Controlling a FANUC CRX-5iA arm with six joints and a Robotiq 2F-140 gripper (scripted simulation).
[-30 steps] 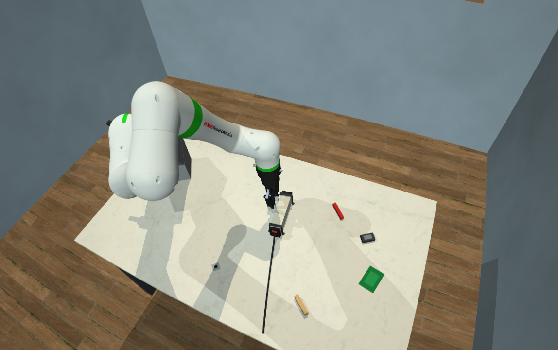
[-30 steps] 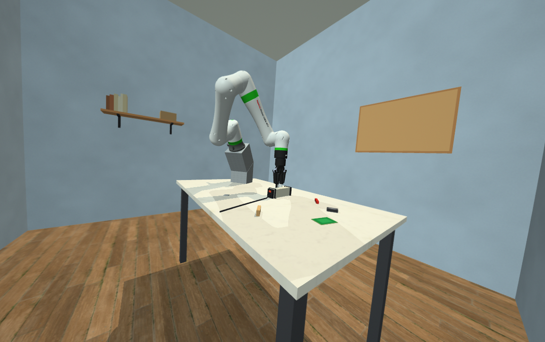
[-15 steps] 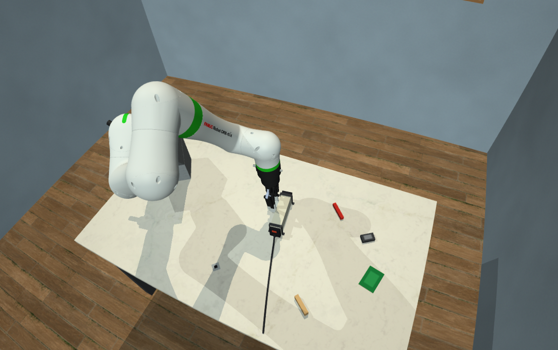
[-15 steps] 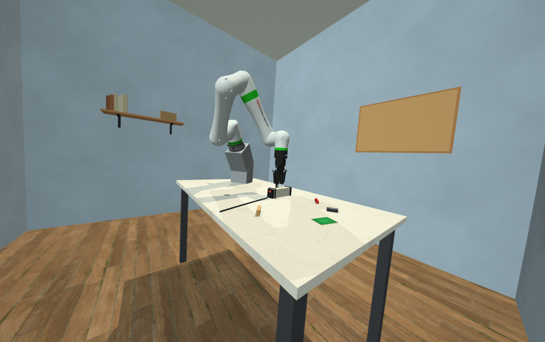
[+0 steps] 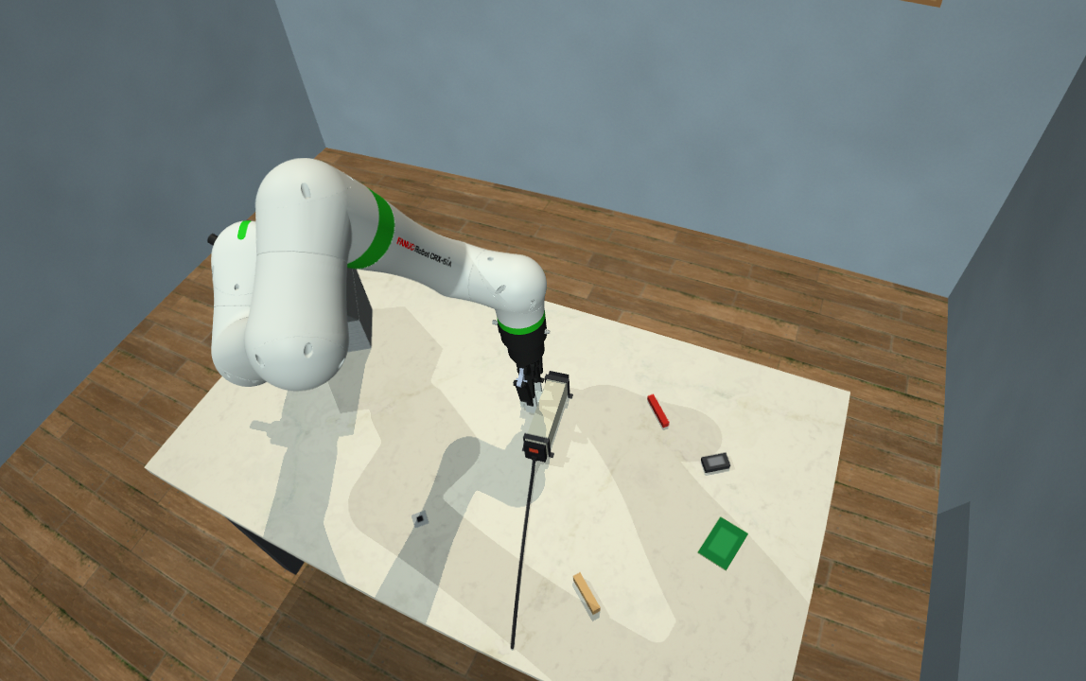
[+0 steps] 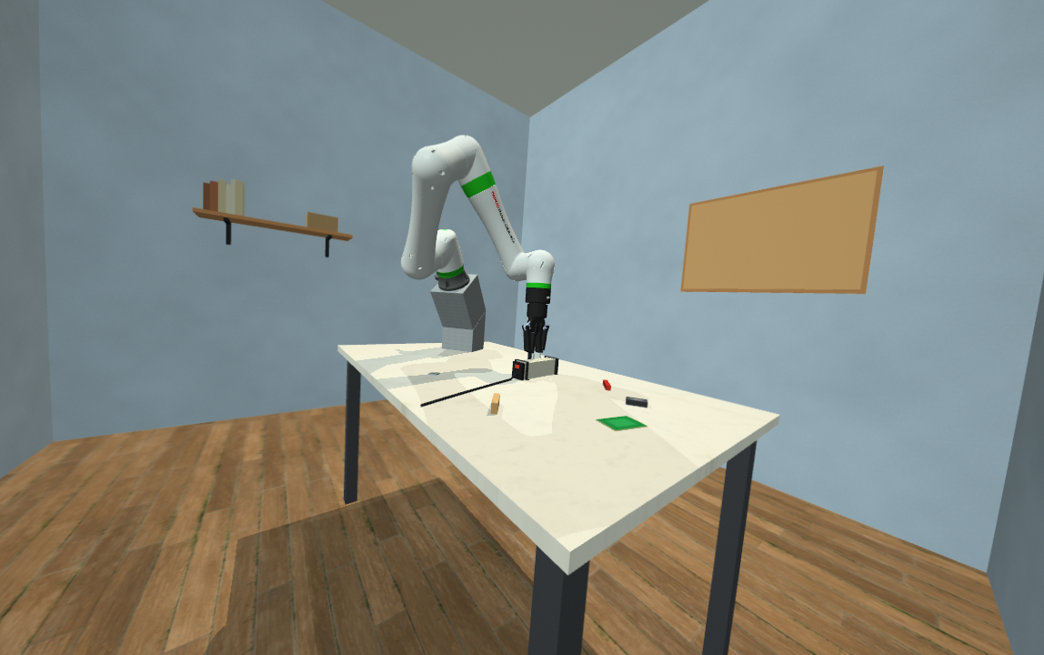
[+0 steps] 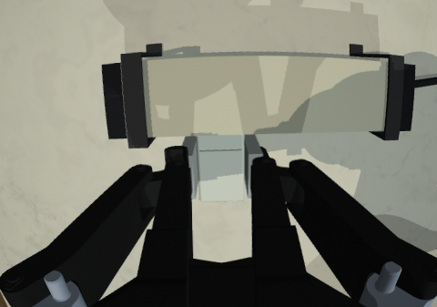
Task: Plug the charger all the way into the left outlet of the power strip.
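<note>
Right now the white charger is 10 mm below my hand. The rest, counted from my hand: grey square tile 110 mm behind, 350 mm to the right, 40 mm below.
</note>
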